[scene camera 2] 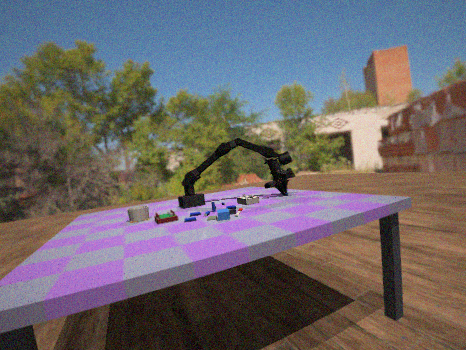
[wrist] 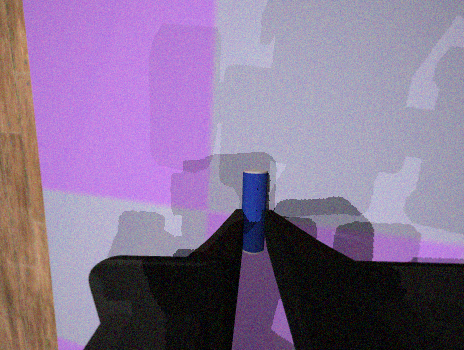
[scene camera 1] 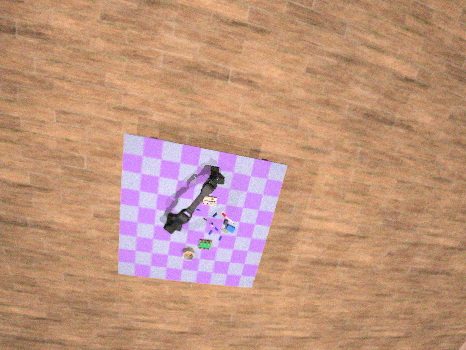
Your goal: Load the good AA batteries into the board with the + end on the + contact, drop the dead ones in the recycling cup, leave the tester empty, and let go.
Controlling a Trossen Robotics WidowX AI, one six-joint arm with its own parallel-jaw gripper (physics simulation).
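Places are measured from the arm's base along level axes (x ahead, y left, z up), in metres.
Where they show: gripper, fingertip midpoint: (scene camera 2: pixel 285 194) (wrist: pixel 253 216); arm's base, origin of the base link: (scene camera 2: pixel 190 195).
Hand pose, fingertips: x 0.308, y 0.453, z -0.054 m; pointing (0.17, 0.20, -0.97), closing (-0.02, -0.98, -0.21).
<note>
Each offset is from my fingertips to the centre of the thing.
My gripper (scene camera 1: pixel 215 170) (scene camera 2: pixel 286 193) (wrist: pixel 253 216) is shut on a blue battery @(dx +0.004, dy -0.001, dz +0.002 m) (wrist: pixel 255 195) at the table's far side. The battery lies lengthwise between the fingertips, its pale end pointing away; its markings cannot be read. Several loose blue batteries, including one @(dx +0.016, dy -0.538, dz +0.002 m) (scene camera 1: pixel 210 232) and another @(dx +0.109, dy -0.593, dz +0.002 m) (scene camera 2: pixel 190 219), lie mid-table; one battery @(dx +0.020, dy -0.450, dz +0.020 m) (scene camera 2: pixel 214 206) looks upright. A green-and-red slotted holder @(dx -0.021, dy -0.665, dz +0.013 m) (scene camera 1: pixel 205 244) (scene camera 2: pixel 166 216) sits beside the round grey-tan cup @(dx -0.158, dy -0.763, dz +0.010 m) (scene camera 1: pixel 188 254) (scene camera 2: pixel 138 214). A pale box @(dx -0.024, dy -0.235, dz +0.016 m) (scene camera 1: pixel 210 200) (scene camera 2: pixel 248 200) with dark and red marks stands between arm base and gripper. Which is board or tester is unclear.
A blue block @(dx +0.184, dy -0.479, dz +0.010 m) (scene camera 1: pixel 229 227) (scene camera 2: pixel 223 214) stands among the loose batteries, with a small red-and-white piece @(dx +0.152, dy -0.392, dz -0.001 m) (scene camera 1: pixel 224 215) (scene camera 2: pixel 240 210) near it. The arm's base (scene camera 2: pixel 191 201) stands behind the holder. The checkered table's edge and wooden floor (wrist: pixel 20 175) show left in the wrist view.
</note>
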